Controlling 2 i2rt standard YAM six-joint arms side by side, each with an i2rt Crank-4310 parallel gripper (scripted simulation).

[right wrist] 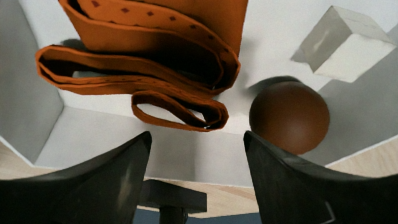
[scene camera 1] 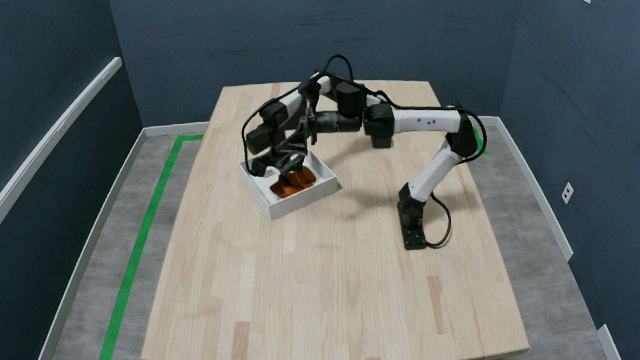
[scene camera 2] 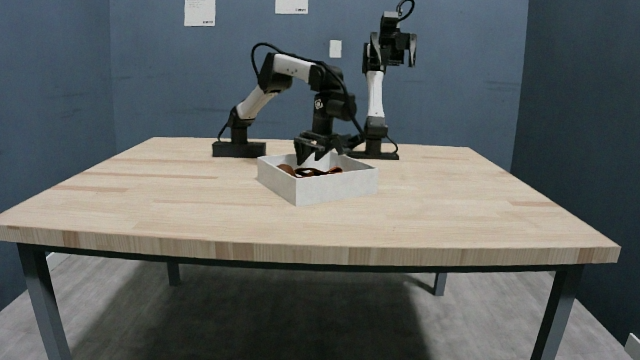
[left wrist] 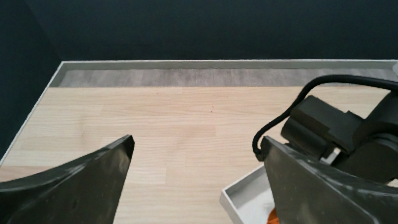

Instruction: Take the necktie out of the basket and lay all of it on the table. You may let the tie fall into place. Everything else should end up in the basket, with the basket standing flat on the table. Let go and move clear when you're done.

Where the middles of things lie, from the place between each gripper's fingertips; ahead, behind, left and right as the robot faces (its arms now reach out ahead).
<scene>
I see the white basket [scene camera 2: 351, 183] 3 cm ahead of my right hand [scene camera 2: 307, 163], 2 cm to the left of it and 5 cm below it. The rest, counted from my right hand: brown ball [right wrist: 292, 116]: 4 cm ahead, 7 cm to the right, 3 cm below.
Right now my left hand is 1 cm short of the white basket, 22 cm to the left of it and 34 cm above it. Also, from my left hand: brown ball: 2 cm ahead, 31 cm to the right, 32 cm below.
</scene>
